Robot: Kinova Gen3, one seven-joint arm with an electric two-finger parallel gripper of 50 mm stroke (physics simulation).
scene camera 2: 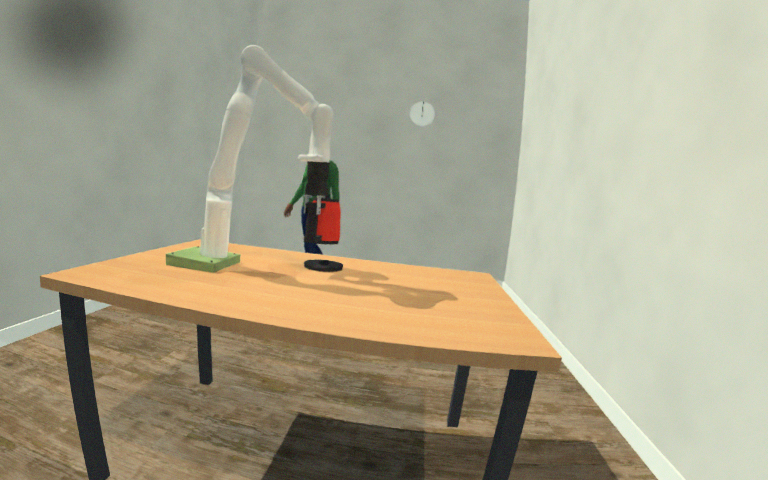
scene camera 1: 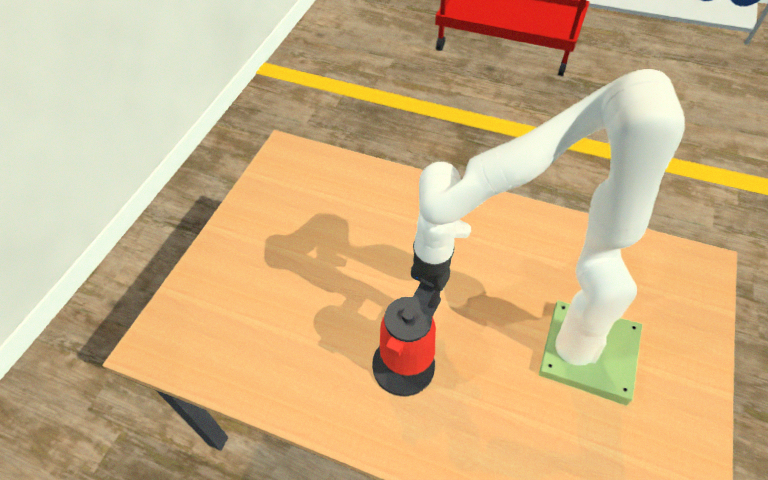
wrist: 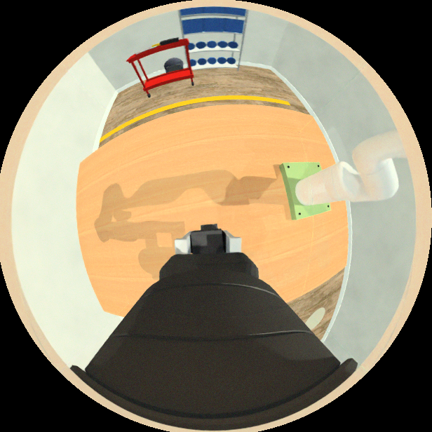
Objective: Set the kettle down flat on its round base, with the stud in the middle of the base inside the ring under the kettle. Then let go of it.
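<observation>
The red kettle (scene camera 1: 417,353) (scene camera 2: 329,221) has a black lid and a short red spout (scene camera 1: 394,345). It hangs upright, with a visible gap between its underside and the round black base (scene camera 1: 403,386) (scene camera 2: 334,267) on the table. In scene camera 2 it is roughly above the base. In scene camera 1 it covers the base's middle, so the stud is hidden there. The ring under the kettle does not show. My gripper (scene camera 1: 428,294) (scene camera 2: 313,204) (wrist: 207,237) is shut on the kettle's black handle, whose top shows between the fingers in the wrist view.
The wooden table (scene camera 1: 237,339) (scene camera 2: 254,305) carries the arm's green mounting plate (scene camera 1: 620,362) (scene camera 2: 189,260) (wrist: 295,200), to one side of the base. A red cart (scene camera 1: 509,32) (wrist: 168,80) stands on the floor beyond the table. A person in green (scene camera 2: 334,175) stands behind the table.
</observation>
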